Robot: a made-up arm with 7 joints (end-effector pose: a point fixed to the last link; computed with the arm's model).
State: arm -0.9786 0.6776 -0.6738 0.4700 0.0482 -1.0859 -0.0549
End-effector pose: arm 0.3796 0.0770 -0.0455 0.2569 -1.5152 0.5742
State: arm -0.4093 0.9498 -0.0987 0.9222 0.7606 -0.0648 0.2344
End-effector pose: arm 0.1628 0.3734 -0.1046 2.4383 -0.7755 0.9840
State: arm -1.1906 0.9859 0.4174 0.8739 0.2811 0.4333 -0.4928
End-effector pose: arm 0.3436 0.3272 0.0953 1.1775 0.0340 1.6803
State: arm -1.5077 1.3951 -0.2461 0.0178 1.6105 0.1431 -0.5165
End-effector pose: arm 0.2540 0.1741 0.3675 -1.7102 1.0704 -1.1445
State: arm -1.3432 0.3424 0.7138 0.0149 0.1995 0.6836 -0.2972
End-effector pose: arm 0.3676 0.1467 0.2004 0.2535 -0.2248 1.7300
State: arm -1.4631 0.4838 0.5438 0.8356 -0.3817 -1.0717 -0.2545
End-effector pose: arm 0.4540 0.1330 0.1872 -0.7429 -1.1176 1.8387
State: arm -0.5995 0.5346 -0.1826 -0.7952 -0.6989 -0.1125 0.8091
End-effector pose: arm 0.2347 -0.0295 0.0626 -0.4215 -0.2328 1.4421
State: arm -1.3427 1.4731 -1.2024 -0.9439 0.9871 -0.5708 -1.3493
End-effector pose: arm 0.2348 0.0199 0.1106 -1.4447 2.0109 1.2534
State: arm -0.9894 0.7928 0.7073 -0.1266 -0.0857 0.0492 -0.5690
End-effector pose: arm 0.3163 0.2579 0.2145 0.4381 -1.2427 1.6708
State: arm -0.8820 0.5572 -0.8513 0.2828 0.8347 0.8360 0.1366
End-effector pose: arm 0.3042 0.0764 -0.0573 2.0583 -1.3463 1.2154
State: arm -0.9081 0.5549 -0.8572 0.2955 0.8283 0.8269 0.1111
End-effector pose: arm 0.3103 0.0745 -0.0519 2.0572 -1.3439 1.1970
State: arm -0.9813 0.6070 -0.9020 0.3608 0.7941 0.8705 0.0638
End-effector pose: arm 0.3246 0.0928 -0.0386 2.1944 -1.3067 1.1825
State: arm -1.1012 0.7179 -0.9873 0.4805 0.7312 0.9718 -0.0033
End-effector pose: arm 0.3430 0.1354 -0.0096 2.4821 -1.1731 1.2157
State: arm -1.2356 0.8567 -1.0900 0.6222 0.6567 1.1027 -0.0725
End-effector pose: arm 0.3518 0.1902 0.0350 -2.6425 0.8329 -1.2542
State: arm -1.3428 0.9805 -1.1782 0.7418 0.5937 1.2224 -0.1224
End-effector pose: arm 0.3450 0.2368 0.0781 -2.5153 0.4274 -1.2370
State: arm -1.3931 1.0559 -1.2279 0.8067 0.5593 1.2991 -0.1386
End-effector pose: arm 0.3334 0.2629 0.1011 -2.4067 0.1968 -1.2297
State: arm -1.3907 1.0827 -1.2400 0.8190 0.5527 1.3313 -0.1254
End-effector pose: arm 0.3266 0.2715 0.1033 -2.3559 0.1402 -1.2118
